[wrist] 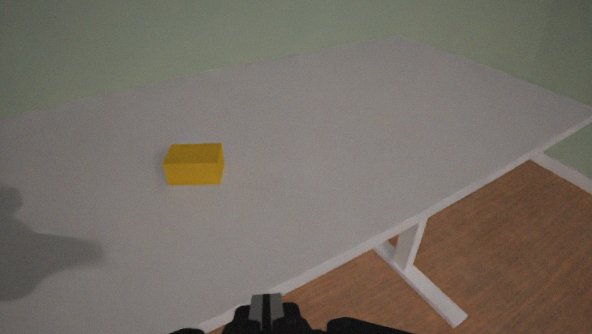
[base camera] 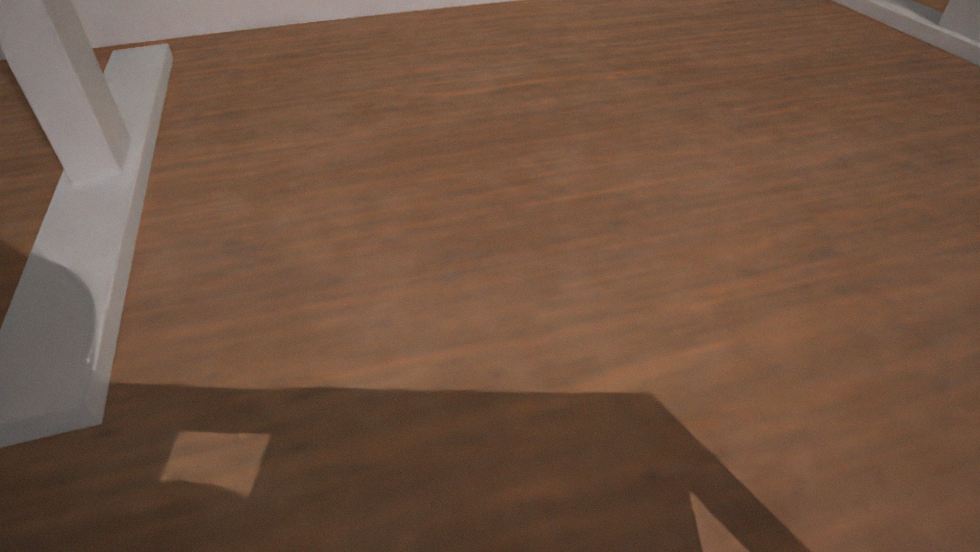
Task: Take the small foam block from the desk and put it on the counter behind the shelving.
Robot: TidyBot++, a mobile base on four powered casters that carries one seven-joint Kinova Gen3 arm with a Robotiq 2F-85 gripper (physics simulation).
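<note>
In the wrist view a yellow foam block lies on the grey desk top, left of the middle. My gripper shows at the bottom edge of the wrist view. Its fingertips are together and it is shut on nothing. It is above the desk's near edge, apart from the block, which shows up and to the left of the fingertips. The counter and the shelving do not show in a recognisable way.
A white desk foot and post stand below the desk's near edge. In the base camera view a white foot with an upright post stands close on the left. A pale wall runs along the back. A white bar shows at the top right.
</note>
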